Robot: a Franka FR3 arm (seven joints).
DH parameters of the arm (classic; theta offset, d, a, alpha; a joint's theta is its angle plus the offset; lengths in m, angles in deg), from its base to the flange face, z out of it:
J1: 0 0.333 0 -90
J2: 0 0 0 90
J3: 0 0.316 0.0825 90
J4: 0 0 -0.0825 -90
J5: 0 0.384 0 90
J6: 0 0 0.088 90
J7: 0 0.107 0 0
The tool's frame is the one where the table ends.
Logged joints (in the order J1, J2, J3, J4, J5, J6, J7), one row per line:
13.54 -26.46 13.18 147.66 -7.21 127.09 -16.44
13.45 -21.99 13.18 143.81 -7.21 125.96 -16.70
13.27 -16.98 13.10 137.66 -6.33 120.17 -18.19
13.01 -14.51 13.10 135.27 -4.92 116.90 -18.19
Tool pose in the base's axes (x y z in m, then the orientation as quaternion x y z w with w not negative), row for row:
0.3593 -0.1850 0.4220 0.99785 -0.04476 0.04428 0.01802
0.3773 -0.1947 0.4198 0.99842 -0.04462 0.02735 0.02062
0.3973 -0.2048 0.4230 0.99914 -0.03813 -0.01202 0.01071
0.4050 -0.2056 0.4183 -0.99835 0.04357 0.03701 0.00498
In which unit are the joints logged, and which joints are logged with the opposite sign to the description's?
The joints are logged in degrees. Opposite sign: J1, J3, J4.
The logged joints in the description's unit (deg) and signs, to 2 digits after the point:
-13.54 -26.46 -13.18 -147.66 -7.21 127.09 -16.44
-13.45 -21.99 -13.18 -143.81 -7.21 125.96 -16.70
-13.27 -16.98 -13.10 -137.66 -6.33 120.17 -18.19
-13.01 -14.51 -13.10 -135.27 -4.92 116.90 -18.19

